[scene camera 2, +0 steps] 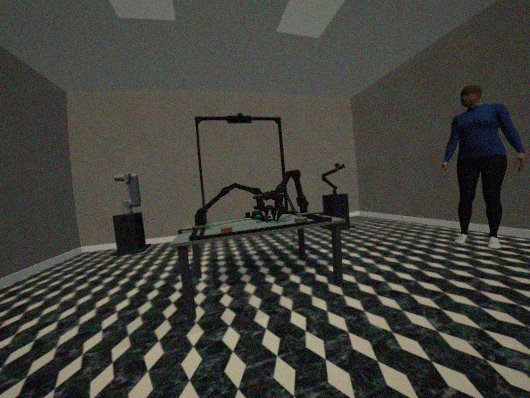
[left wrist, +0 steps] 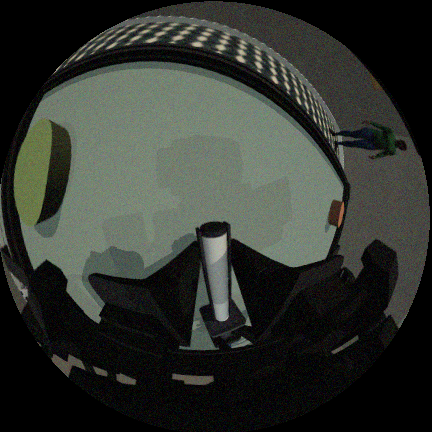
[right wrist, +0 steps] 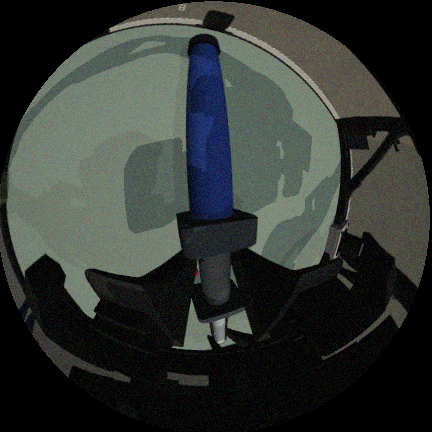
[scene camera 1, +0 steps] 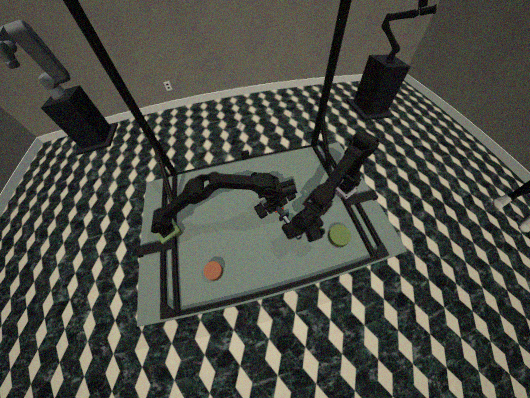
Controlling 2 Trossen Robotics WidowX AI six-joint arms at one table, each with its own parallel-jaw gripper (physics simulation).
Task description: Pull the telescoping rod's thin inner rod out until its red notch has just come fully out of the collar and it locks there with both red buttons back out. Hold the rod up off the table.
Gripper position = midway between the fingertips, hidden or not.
The table carries a green disc (left wrist: 42, 178). Also in view: my left gripper (left wrist: 213, 244), my right gripper (right wrist: 212, 246) and a telescoping rod (right wrist: 211, 228).
My left gripper also shows in the right wrist view (right wrist: 214, 331). The right wrist view does not show the green disc, which is hidden by my right gripper.
